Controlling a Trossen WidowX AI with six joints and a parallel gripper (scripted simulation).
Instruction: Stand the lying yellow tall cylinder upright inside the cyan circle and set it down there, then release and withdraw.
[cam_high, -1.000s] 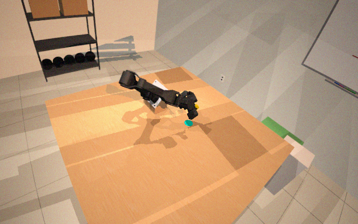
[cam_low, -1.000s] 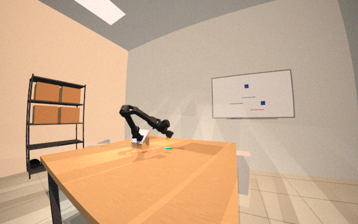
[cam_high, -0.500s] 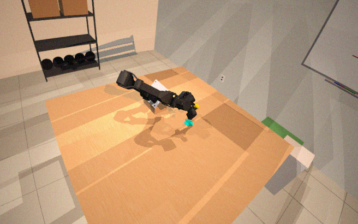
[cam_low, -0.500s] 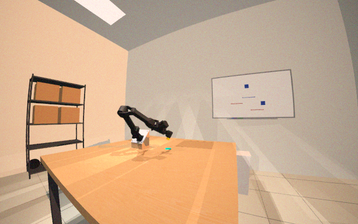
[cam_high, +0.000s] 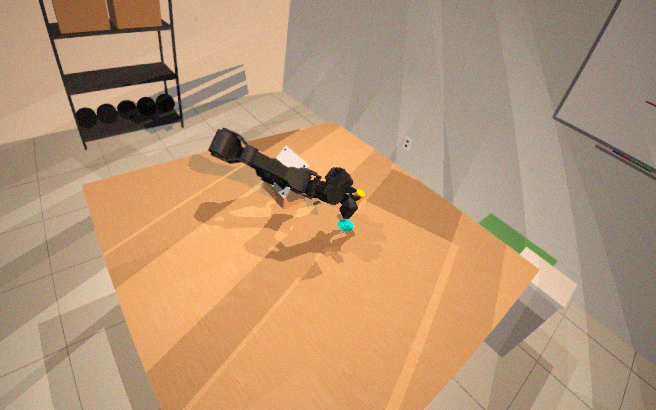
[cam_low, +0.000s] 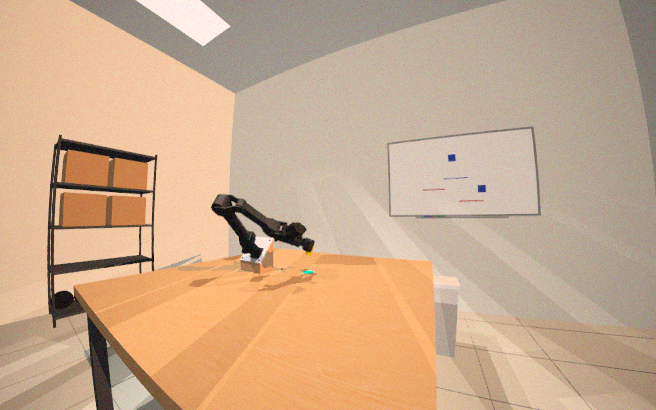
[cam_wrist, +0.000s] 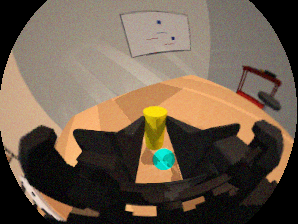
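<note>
Now: gripper tip 140 mm above the cyan circle and 20 mm to the left of it. Round my gripper tip: yellow cylinder (20 mm below).
</note>
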